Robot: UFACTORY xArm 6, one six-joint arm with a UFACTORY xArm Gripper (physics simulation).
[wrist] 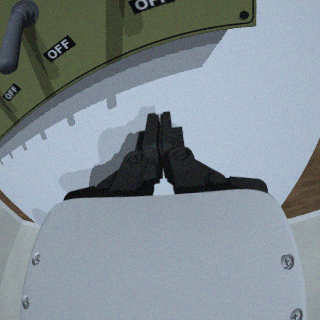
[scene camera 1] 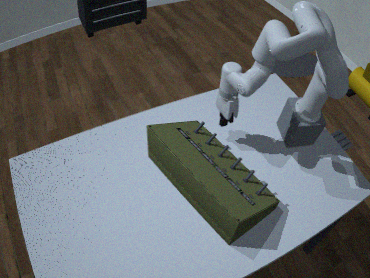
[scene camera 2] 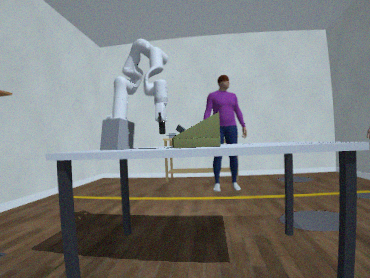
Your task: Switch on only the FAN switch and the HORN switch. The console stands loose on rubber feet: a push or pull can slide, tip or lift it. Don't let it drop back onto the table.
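Places are measured from the arm's base along level axes (x ahead, y left, z up), in centimetres.
Where they show: gripper, between the fingertips: [wrist: 161,128] [scene camera 1: 223,124] [scene camera 2: 162,134]; arm's base, origin of its link: [scene camera 1: 307,110] [scene camera 2: 118,121].
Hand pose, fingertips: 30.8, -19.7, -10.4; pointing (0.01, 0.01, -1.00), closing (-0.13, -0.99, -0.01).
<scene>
Things, the pixels of their top centre, and the offset from my fingertips, as dx, dy, dz.
- FAN lever, centre of its top: [scene camera 1: 200,123] +10.8, -1.8, +5.1
- HORN lever, centre of its top: [scene camera 1: 212,135] +10.4, +5.4, +5.1
The olive green console [scene camera 1: 195,170] [scene camera 2: 202,135] [wrist: 200,14] sits on the white table with its sloped face toward the arm's base. Its levers stand in one row and lean toward the low edge. The FAN lever [scene camera 1: 200,127] is at the far end in scene camera 1, and the HORN lever [scene camera 1: 211,139] [wrist: 14,37] is beside it. In the wrist view OFF labels show near the low edge; the FAN lever itself is out of that view. My gripper [scene camera 1: 224,123] [scene camera 2: 162,132] [wrist: 161,128] is shut and empty, above the table beside the console's low edge, touching nothing.
The white table [scene camera 1: 95,200] [scene camera 2: 300,147] carries the arm's grey base block [scene camera 1: 302,130] [scene camera 2: 117,134]. Behind the table in scene camera 2 stand a person [scene camera 2: 225,107] and a wooden stand [scene camera 2: 197,171]. A yellow object [scene camera 1: 361,85] is at the right edge of scene camera 1.
</scene>
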